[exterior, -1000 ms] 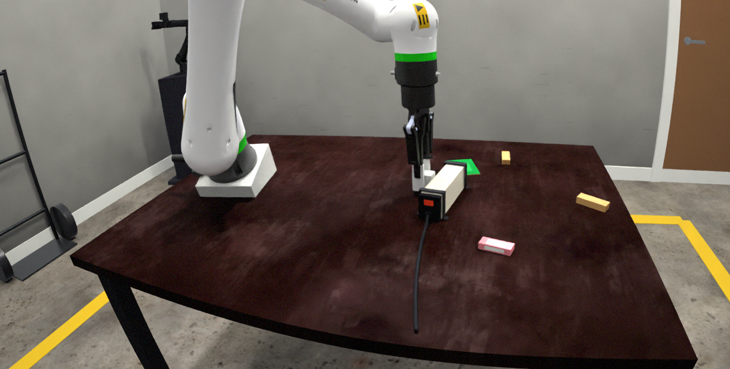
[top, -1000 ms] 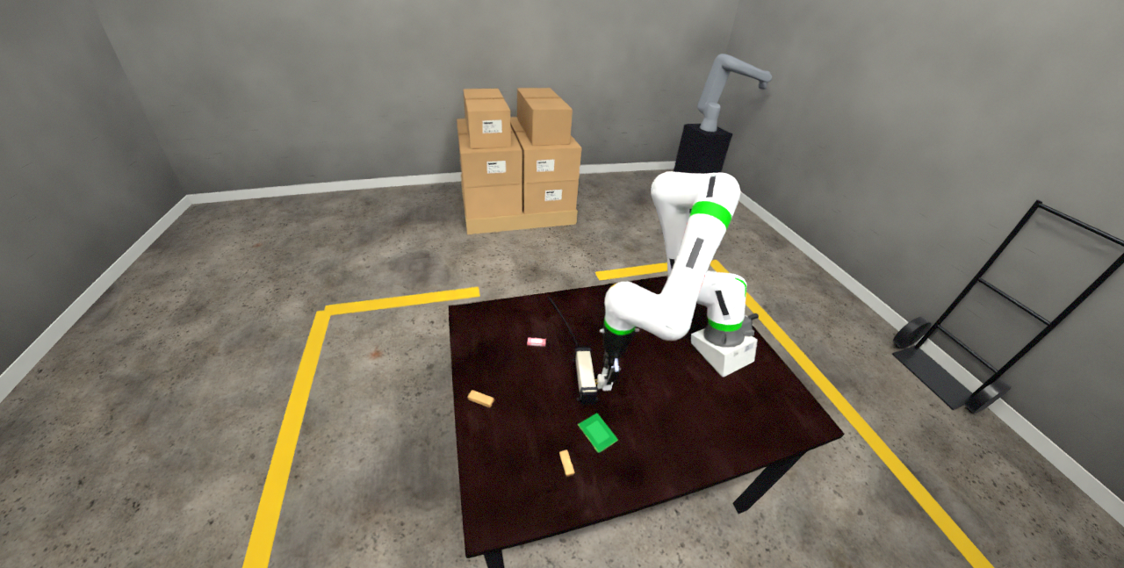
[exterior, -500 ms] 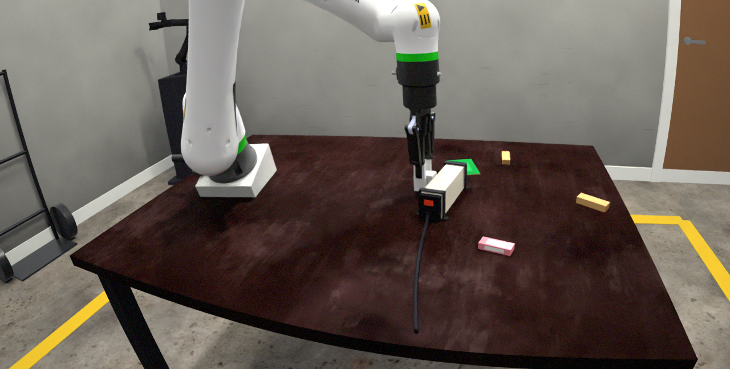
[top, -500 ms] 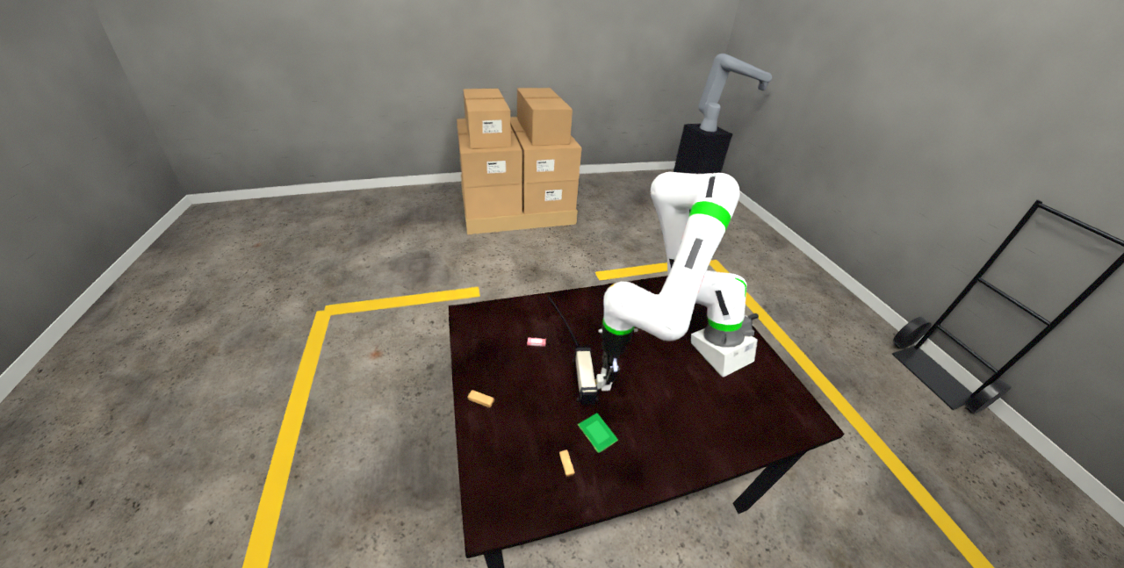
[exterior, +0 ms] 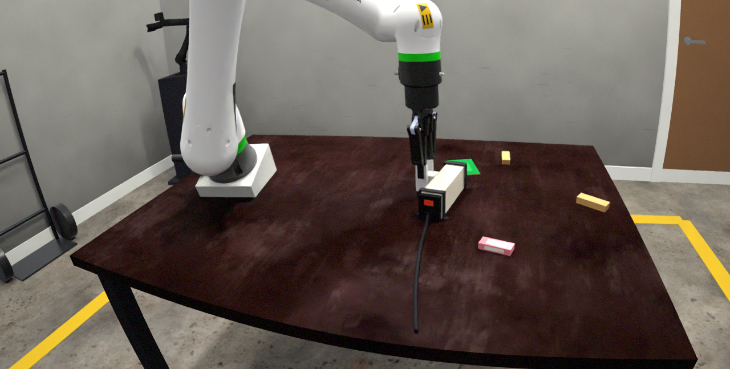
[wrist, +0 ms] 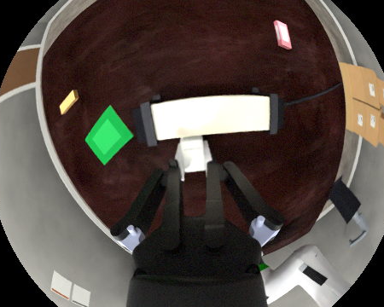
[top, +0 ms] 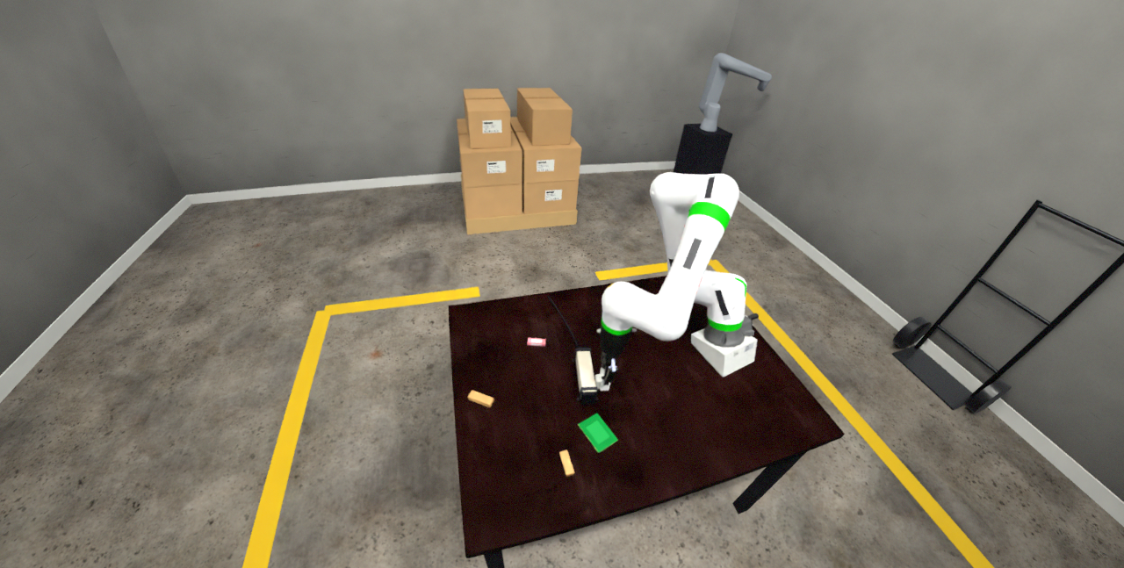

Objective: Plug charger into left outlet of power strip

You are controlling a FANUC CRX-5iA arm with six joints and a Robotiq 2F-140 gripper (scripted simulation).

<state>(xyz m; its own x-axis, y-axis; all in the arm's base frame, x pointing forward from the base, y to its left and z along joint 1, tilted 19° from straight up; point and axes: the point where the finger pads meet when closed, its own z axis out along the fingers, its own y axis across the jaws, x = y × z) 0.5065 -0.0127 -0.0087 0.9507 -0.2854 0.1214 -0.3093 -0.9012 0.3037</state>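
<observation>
The power strip lies 6 cm ahead of my hand, 5 cm to the right of it and 1 cm below it. From my hand the other things lie so: white charger 1 cm below, 1 cm ahead; flat piece 15 cm to the left, 9 cm ahead, 4 cm below; red switch 15 cm to the right, 2 cm ahead.
</observation>
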